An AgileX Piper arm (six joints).
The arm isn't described. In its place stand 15 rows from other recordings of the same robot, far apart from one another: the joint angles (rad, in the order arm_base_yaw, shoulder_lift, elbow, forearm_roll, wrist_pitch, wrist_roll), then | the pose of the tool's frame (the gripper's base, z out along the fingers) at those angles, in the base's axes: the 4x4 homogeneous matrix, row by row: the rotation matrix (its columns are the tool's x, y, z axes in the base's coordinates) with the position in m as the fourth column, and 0 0 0 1 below.
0.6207 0.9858 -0.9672 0.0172 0.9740 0.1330 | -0.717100 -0.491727 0.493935 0.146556; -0.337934 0.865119 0.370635 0.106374; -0.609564 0.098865 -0.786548 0.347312; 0 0 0 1
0.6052 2.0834 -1.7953 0.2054 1.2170 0.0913 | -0.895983 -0.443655 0.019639 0.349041; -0.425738 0.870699 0.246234 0.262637; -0.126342 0.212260 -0.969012 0.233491; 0 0 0 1
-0.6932 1.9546 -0.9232 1.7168 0.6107 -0.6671 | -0.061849 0.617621 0.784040 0.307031; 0.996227 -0.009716 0.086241 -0.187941; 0.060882 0.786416 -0.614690 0.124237; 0 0 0 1
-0.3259 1.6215 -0.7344 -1.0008 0.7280 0.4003 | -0.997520 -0.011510 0.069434 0.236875; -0.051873 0.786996 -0.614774 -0.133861; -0.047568 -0.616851 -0.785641 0.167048; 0 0 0 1
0.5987 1.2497 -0.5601 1.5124 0.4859 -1.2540 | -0.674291 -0.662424 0.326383 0.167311; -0.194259 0.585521 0.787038 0.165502; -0.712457 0.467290 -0.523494 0.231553; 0 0 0 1
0.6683 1.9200 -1.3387 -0.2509 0.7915 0.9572 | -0.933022 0.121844 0.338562 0.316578; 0.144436 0.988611 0.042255 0.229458; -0.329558 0.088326 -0.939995 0.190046; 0 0 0 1
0.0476 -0.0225 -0.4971 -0.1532 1.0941 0.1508 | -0.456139 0.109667 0.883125 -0.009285; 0.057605 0.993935 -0.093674 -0.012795; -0.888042 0.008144 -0.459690 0.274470; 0 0 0 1
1.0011 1.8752 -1.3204 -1.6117 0.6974 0.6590 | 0.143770 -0.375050 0.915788 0.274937; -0.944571 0.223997 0.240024 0.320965; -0.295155 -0.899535 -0.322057 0.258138; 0 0 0 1
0.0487 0.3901 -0.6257 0.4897 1.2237 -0.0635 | -0.789608 -0.242589 0.563622 0.035633; 0.065319 0.880083 0.470306 0.042035; -0.610125 0.408173 -0.679075 0.304705; 0 0 0 1
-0.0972 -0.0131 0.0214 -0.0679 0.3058 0.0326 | -0.226892 0.109600 0.967733 0.053581; -0.010175 0.993327 -0.114884 -0.007092; -0.973867 -0.035913 -0.224263 0.179186; 0 0 0 1
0.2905 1.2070 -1.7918 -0.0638 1.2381 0.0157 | -0.512129 -0.239809 0.824752 0.188250; -0.158483 0.970128 0.183670 0.050555; -0.844160 -0.036646 -0.534837 0.525300; 0 0 0 1
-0.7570 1.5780 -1.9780 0.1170 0.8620 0.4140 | 0.061153 0.674725 0.735531 0.250063; 0.587554 0.571372 -0.572987 -0.225154; -0.806871 0.467204 -0.361497 0.509037; 0 0 0 1
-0.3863 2.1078 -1.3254 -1.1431 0.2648 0.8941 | -0.771612 0.348068 0.532413 0.404418; 0.069244 0.877993 -0.473638 -0.187887; -0.632313 -0.328599 -0.701572 0.138322; 0 0 0 1
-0.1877 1.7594 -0.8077 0.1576 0.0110 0.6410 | -0.393384 0.669788 0.629788 0.322908; 0.803897 0.582973 -0.117862 -0.061172; -0.446092 0.459920 -0.767773 0.146792; 0 0 0 1
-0.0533 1.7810 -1.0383 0.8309 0.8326 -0.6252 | -0.961370 -0.095201 0.258273 0.331938; 0.059706 0.843828 0.533283 0.032074; -0.268707 0.528102 -0.805546 0.182406; 0 0 0 1
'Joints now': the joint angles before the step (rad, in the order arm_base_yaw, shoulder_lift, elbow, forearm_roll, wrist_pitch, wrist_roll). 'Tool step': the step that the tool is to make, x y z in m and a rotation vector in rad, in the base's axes. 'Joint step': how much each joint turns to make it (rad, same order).
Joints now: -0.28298, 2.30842, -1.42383, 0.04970, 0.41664, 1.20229
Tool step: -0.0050, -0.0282, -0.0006, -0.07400, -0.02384, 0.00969
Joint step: -0.05708, 0.00505, 0.00024, -0.08830, -0.05064, -0.00388
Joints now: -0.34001, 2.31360, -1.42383, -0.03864, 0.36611, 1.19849
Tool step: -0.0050, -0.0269, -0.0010, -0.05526, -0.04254, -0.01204
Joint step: -0.05725, 0.00818, -0.00004, -0.05599, -0.06792, -0.00182
